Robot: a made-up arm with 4 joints.
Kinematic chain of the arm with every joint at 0, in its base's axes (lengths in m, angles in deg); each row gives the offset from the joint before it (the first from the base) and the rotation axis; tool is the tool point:
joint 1: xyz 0 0 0.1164 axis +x
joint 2: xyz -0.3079 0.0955 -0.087 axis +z
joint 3: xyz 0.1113 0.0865 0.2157 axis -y
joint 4: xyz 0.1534 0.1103 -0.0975 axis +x
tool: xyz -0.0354 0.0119 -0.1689
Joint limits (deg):
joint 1: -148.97..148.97
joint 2: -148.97..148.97
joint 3: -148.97..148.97
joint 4: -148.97..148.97
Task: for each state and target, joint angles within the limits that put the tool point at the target. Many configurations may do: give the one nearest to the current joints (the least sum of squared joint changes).
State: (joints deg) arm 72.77 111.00 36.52 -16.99
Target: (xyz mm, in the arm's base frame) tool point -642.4 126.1 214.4
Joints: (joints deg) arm 72.98 145.76 15.79 -16.87
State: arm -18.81 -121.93 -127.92 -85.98
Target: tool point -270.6 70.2 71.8
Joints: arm -32.99 -140.59 -85.86 -79.08
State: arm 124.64 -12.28 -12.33 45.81
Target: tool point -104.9 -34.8 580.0
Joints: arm 99.78 5.91 3.38 56.65
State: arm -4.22 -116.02 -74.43 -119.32
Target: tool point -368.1 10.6 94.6
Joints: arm -6.28 -141.74 -56.93 -95.81
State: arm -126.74 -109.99 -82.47 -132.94
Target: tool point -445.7 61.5 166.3
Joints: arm -102.18 -148.97 -45.49 -132.22
